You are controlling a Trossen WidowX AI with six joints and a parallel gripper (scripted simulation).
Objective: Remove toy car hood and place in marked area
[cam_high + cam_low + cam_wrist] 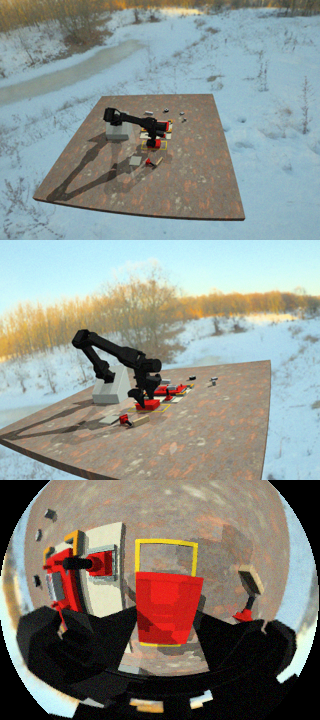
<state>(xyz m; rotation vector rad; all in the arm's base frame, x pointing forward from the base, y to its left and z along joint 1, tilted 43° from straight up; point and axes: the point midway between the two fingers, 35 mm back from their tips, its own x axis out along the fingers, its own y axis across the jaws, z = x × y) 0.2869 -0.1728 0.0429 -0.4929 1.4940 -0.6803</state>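
Now: gripper tip 1 cm below the hood. From my gripper tip the other things lie so: tan block (17 cm to the right, 4 cm ahead); then white plate (15 cm to the right, 12 cm behind, 1 cm below).
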